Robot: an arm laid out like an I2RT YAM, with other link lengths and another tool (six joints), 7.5 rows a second.
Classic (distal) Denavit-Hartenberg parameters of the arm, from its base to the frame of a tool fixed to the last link. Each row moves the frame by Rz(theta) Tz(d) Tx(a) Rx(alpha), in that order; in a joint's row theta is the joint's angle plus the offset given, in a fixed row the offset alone. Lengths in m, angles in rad.
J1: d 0.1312  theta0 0  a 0.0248  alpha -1.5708
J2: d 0  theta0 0  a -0.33  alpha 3.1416
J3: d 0  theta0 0.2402  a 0.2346  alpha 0
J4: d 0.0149  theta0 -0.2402  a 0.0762  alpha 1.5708
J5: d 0.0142  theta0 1.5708  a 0  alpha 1.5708
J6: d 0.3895  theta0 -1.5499  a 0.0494  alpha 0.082
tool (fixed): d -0.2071  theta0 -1.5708  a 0  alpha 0
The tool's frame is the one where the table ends.
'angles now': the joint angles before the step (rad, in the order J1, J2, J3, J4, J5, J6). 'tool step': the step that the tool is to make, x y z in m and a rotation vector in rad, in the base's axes. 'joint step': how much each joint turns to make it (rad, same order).
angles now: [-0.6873 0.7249 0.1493 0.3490 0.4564 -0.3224]
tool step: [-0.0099 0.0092 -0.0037 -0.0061 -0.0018 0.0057]
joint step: [-0.0035 -0.0962 -0.0103 -0.0779 -0.0082 -0.0061]
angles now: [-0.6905 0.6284 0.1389 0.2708 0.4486 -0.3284]
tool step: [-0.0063 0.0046 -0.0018 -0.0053 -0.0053 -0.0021]
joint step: [-0.0024 -0.0551 -0.0057 -0.0416 -0.0001 -0.0008]
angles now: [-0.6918 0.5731 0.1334 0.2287 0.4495 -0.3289]
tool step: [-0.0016 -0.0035 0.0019 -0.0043 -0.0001 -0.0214]
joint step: [-0.0022 0.0208 0.0001 0.0232 0.0194 0.0009]
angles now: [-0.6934 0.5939 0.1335 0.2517 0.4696 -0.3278]
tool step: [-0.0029 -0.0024 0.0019 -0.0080 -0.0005 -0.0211]
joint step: [-0.0045 0.0088 -0.0017 0.0172 0.0175 -0.0026]
